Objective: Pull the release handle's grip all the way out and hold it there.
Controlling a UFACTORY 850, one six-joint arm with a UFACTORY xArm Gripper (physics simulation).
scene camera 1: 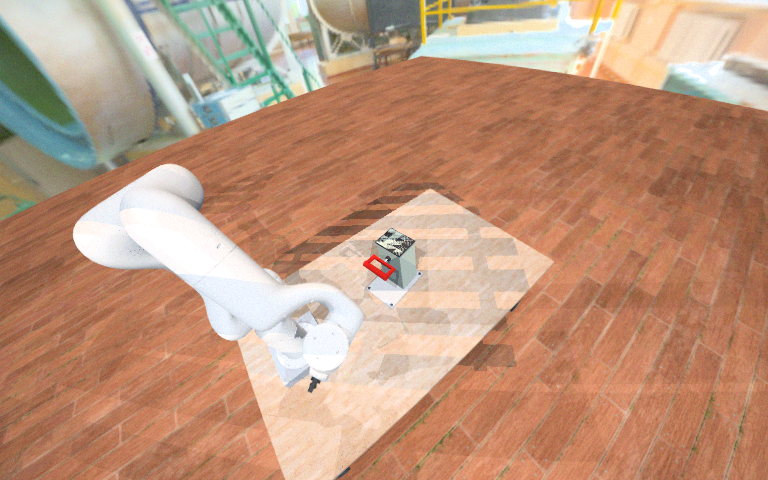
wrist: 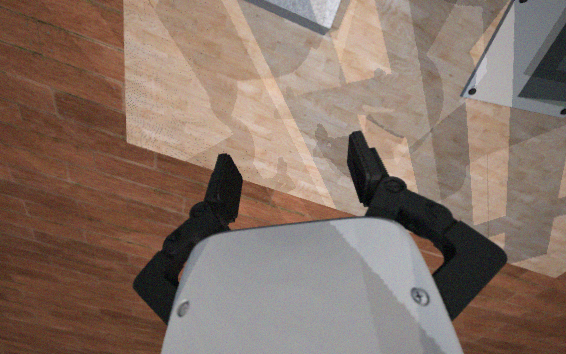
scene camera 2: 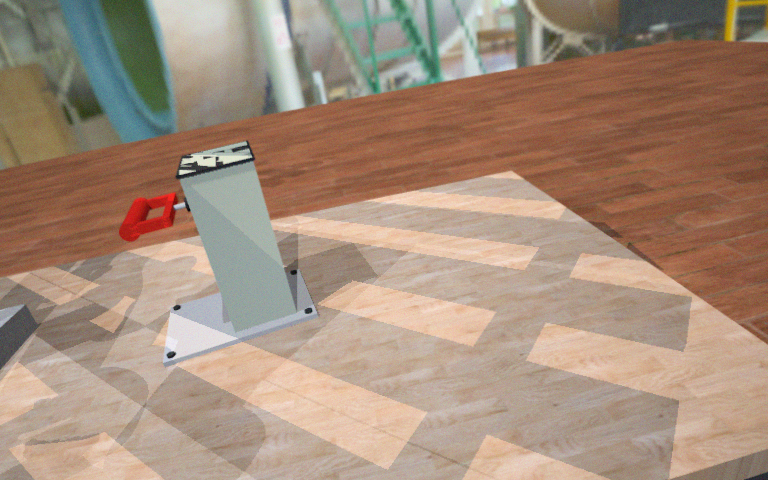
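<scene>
The release handle's red grip is a rectangular loop on the side of a grey-green post. In the scene camera 2 view, a short silver rod shows between the grip and the post. The post stands on a pale base plate with dark bolts. My gripper is open and empty, well apart from the handle, on the near side of the arm's base in the scene camera 1 view. The grip does not show in the wrist view.
A light wooden table top carries the post and the arm's grey base block. The white arm bends over from the left. Brown plank floor surrounds the table.
</scene>
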